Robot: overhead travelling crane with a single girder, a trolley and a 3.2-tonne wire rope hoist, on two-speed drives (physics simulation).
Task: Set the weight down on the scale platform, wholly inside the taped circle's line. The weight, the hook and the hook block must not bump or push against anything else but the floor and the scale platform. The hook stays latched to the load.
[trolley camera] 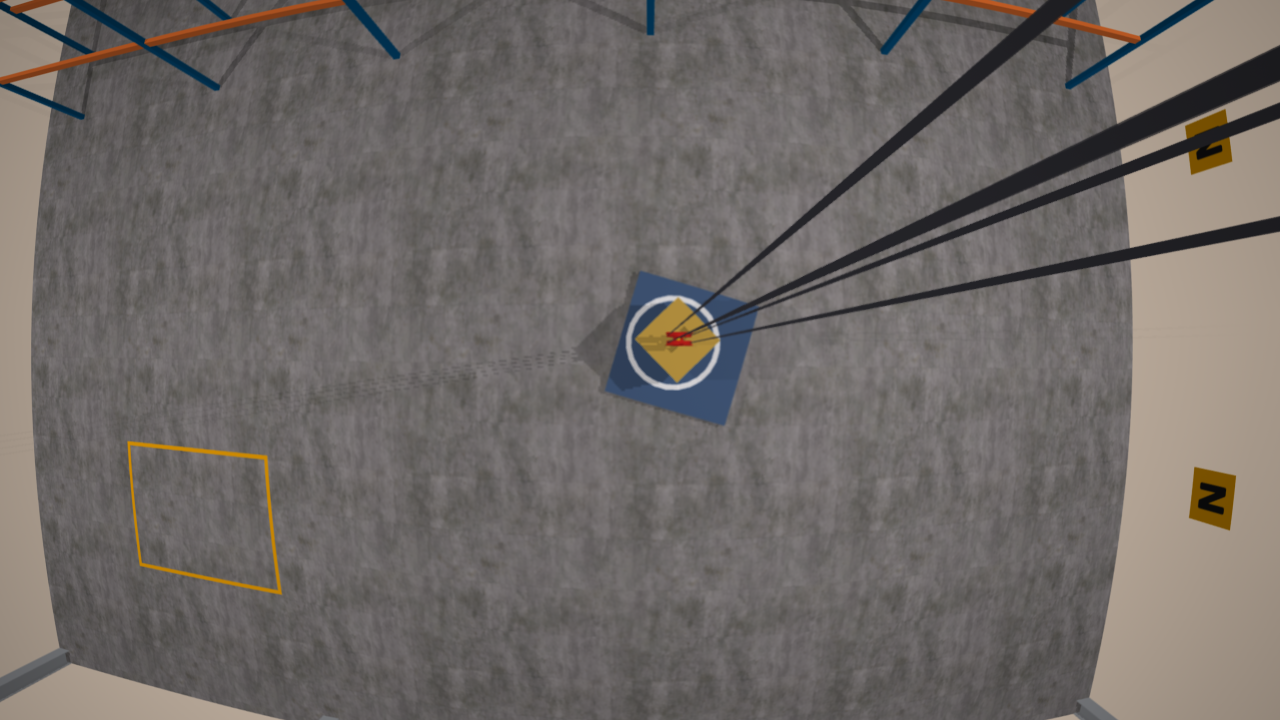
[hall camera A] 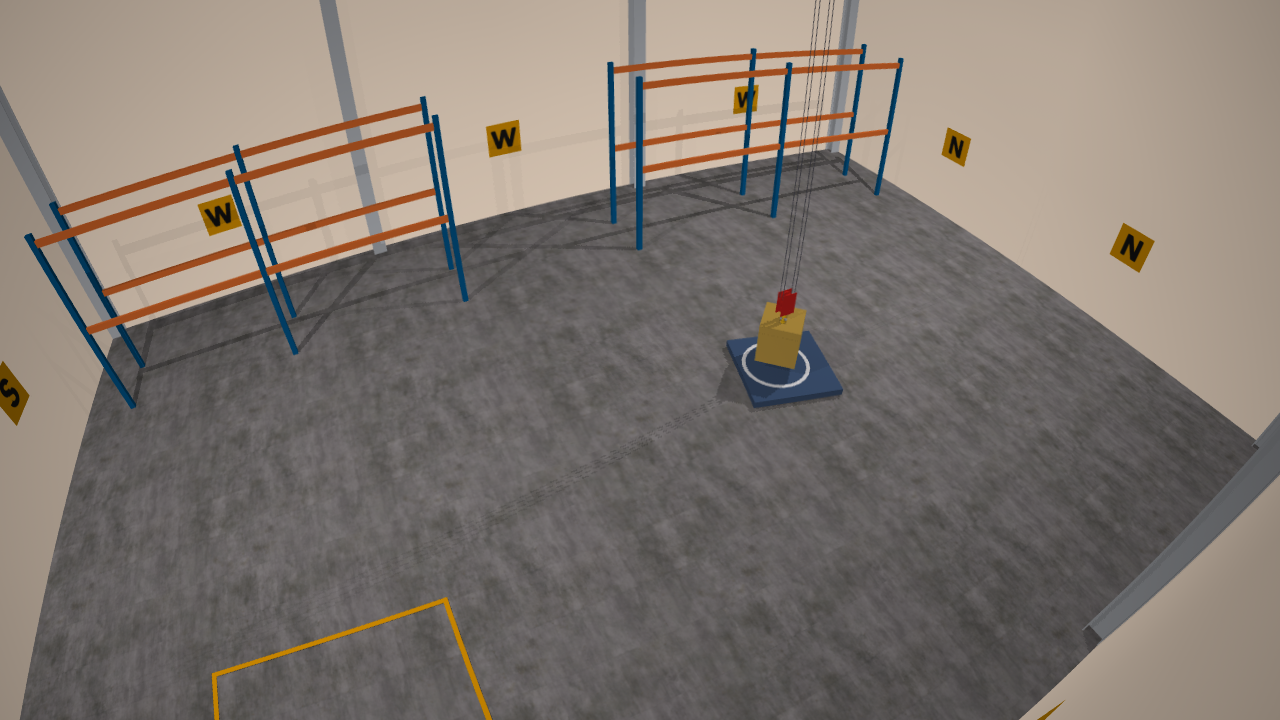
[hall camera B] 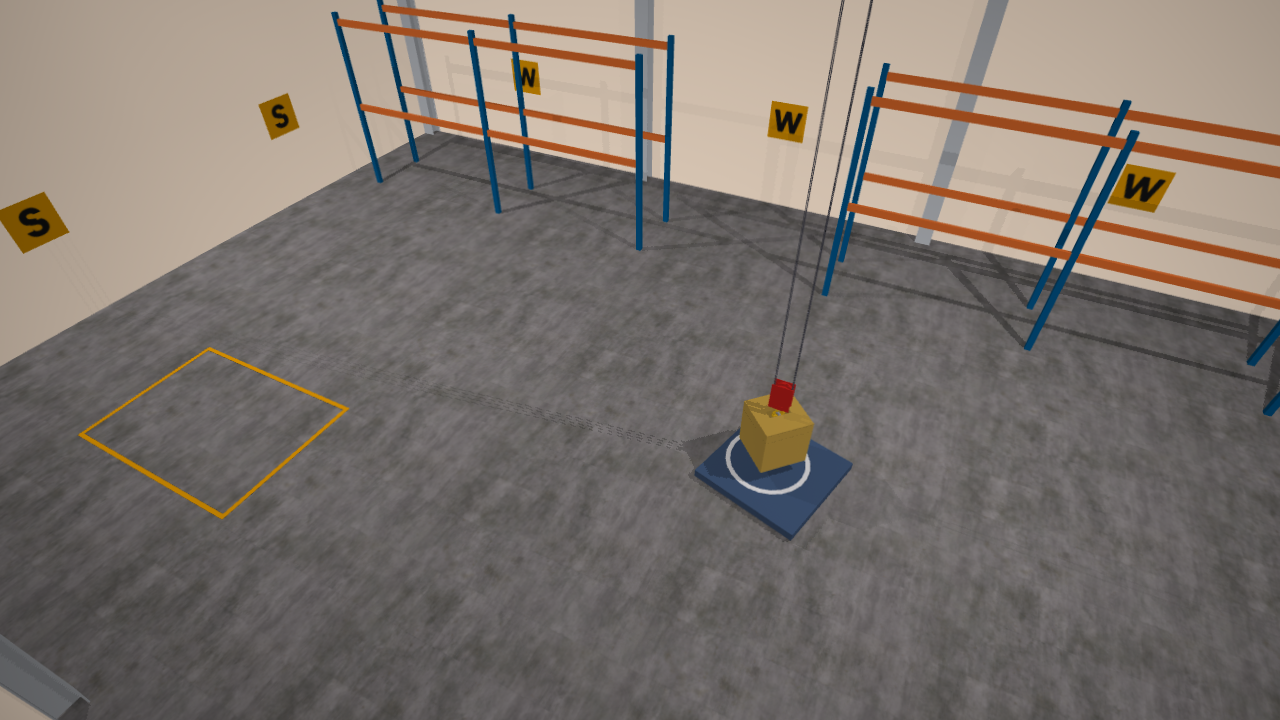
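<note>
The yellow weight (hall camera A: 778, 347) (hall camera B: 775, 445) (trolley camera: 677, 367) hangs upright a little above the blue scale platform (hall camera A: 819, 380) (hall camera B: 801, 514) (trolley camera: 733, 376). The white taped circle (hall camera A: 776, 385) (hall camera B: 769, 491) (trolley camera: 673, 386) lies around and under it. In the trolley view the weight is near the circle's middle, slightly right, its right corner over the line. Its corners point across the platform's edges. The red hook block (hall camera A: 785, 302) (hall camera B: 781, 394) is above the weight. My hook (hall camera A: 783, 319) (hall camera B: 776, 412) is latched to the weight's top; in the trolley view the block hides it.
Blue and orange racks (hall camera A: 452, 214) (hall camera A: 639, 179) (hall camera B: 639, 161) (hall camera B: 850, 179) stand along the W wall, well away from the weight. A yellow floor rectangle (hall camera A: 331, 635) (hall camera B: 277, 378) (trolley camera: 196, 449) is marked far from the platform. The ropes rise to the upper right in the trolley view.
</note>
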